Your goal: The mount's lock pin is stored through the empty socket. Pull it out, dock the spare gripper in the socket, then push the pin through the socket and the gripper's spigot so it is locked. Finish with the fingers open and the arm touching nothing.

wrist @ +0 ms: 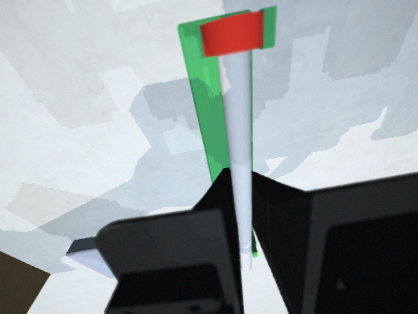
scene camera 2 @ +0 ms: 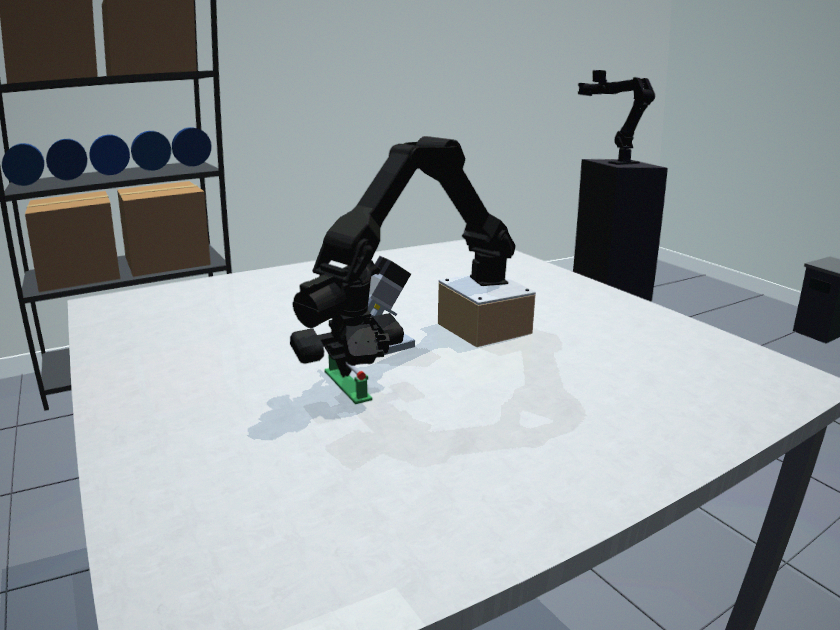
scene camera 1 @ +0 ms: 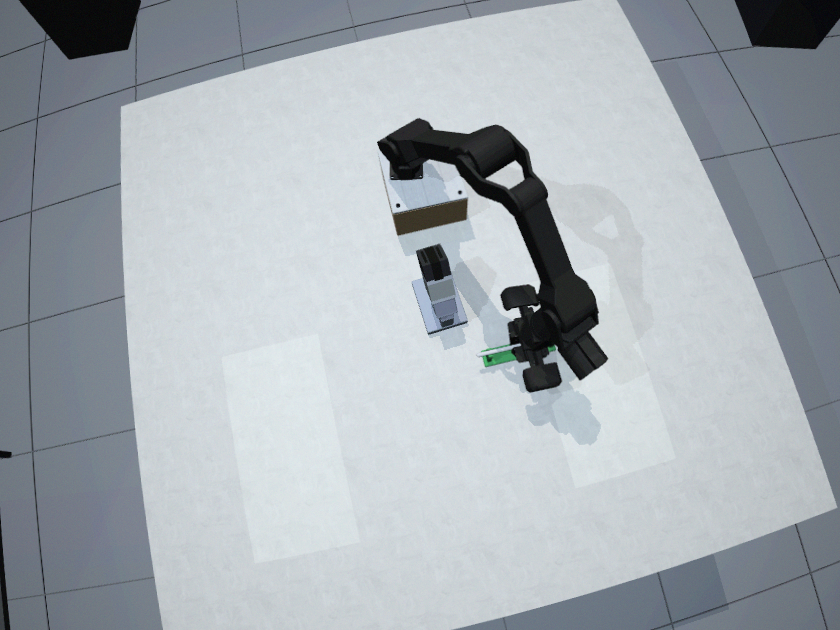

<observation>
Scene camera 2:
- my gripper: 344, 375
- spare gripper: 385, 287
</observation>
